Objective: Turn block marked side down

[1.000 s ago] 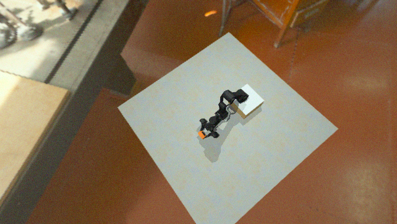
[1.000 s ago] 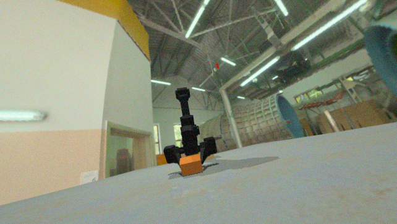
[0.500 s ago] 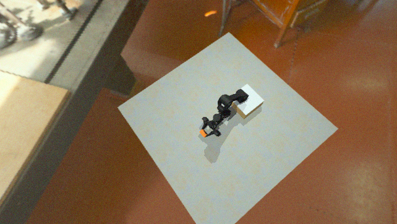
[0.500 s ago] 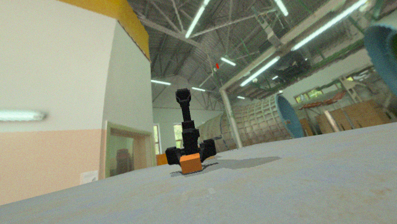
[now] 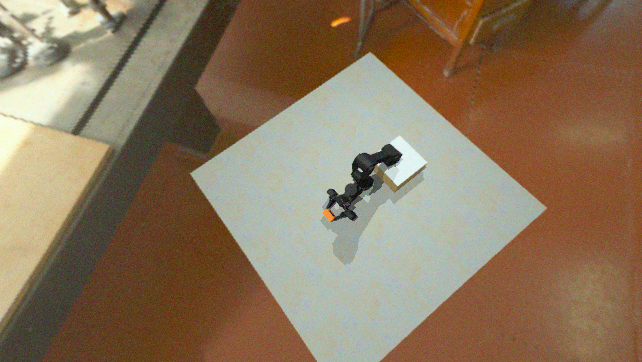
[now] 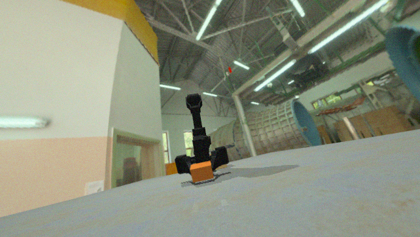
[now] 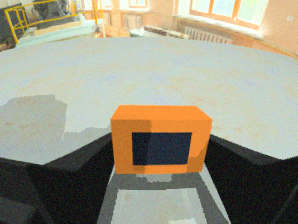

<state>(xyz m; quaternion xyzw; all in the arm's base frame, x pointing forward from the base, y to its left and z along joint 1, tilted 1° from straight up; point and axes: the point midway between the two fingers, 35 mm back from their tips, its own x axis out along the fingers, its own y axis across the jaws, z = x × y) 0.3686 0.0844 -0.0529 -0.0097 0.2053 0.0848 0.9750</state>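
My gripper tip is 1 cm past the orange block.
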